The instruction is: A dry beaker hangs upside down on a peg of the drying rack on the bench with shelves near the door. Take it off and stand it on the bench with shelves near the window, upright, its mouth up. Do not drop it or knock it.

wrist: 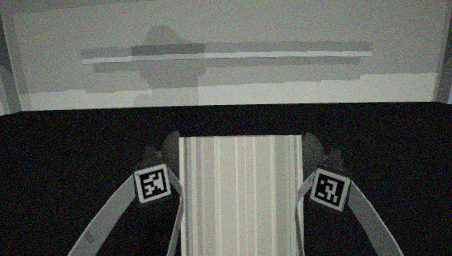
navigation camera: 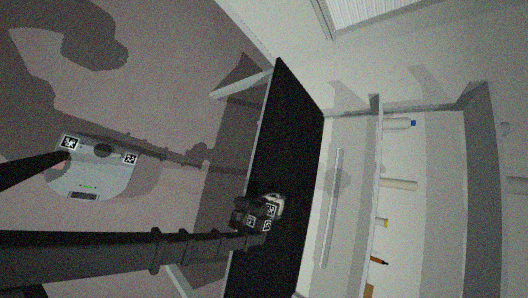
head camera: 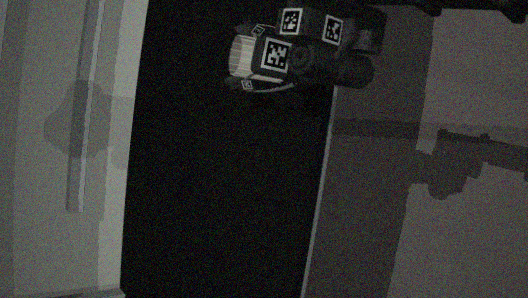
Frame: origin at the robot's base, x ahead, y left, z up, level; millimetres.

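Seen in the pictures: gripper, between the fingertips: (wrist: 241,151) (navigation camera: 281,206) (head camera: 234,55); robot's base, origin of its link: (navigation camera: 103,149).
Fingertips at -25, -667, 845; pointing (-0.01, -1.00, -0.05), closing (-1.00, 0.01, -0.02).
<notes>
Pixels of each thing's top centre, then the offset from my fingertips to it, as dx, dy, dz. "*": a spot on its surface instead. Level surfaces: height alone.
- beaker, centre of its top: (wrist: 240,124) (head camera: 234,53) (navigation camera: 282,208) +0, +50, +36
- bench with shelves, height of its surface: dz -82
- blue-capped bottle, a spot on its surface: (navigation camera: 397,123) * +633, -422, +456
- cream cylinder, a spot on its surface: (navigation camera: 400,184) * +247, -386, +477
The beaker (head camera: 242,56) (navigation camera: 279,201) (wrist: 241,200) is a pale, clear, striped cylinder between the two fingertips. My gripper (head camera: 239,58) (navigation camera: 276,203) (wrist: 241,151) is shut on it, with a fingertip against each side in the wrist view. Both are over the black top of the bench with shelves (head camera: 215,200) (navigation camera: 287,125) (wrist: 75,150), inside its front edge. The beaker's side looks vertical. Its lower end is hidden, so I cannot tell the gap to the bench top, nor clearly which end is the mouth. The drying rack does not show.
A long bar (head camera: 76,175) (navigation camera: 331,210) (wrist: 250,55) runs along the pale panel behind the bench. A shelf above holds a blue-capped bottle (navigation camera: 397,123), a cream cylinder (navigation camera: 400,184) and smaller items. A window blind (navigation camera: 370,12) is beyond the bench's far end. My base (navigation camera: 107,172) stands on the floor.
</notes>
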